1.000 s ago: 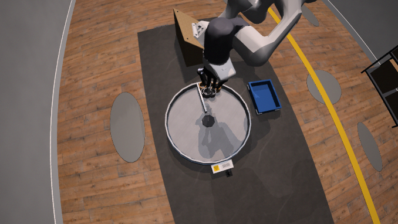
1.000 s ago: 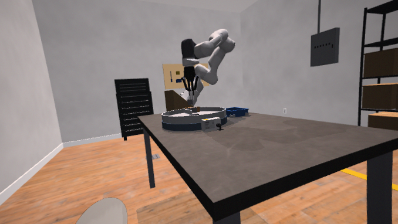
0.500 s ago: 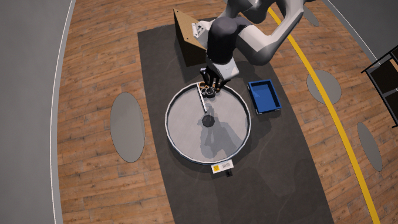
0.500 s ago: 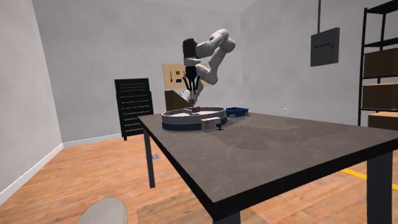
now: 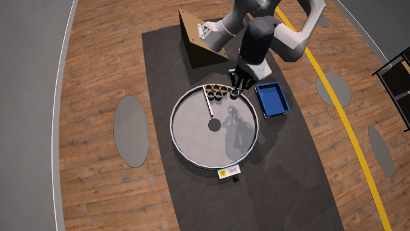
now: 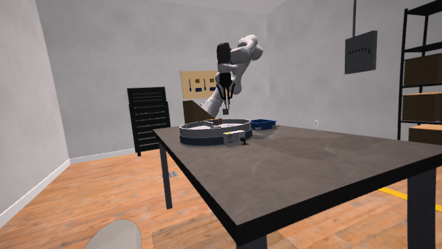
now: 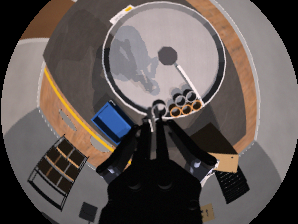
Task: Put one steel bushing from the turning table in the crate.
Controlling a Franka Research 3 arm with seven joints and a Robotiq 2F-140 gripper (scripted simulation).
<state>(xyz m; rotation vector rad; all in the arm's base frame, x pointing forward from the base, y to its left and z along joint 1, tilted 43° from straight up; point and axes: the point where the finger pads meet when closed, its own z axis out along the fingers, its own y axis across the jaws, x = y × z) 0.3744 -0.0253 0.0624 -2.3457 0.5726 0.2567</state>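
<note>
Right now the blue crate is 20 mm ahead of my hand, 230 mm to the left of it and 160 mm below it. Round my hand: round turning table: 90 mm ahead, 130 mm to the right, 130 mm below.
</note>
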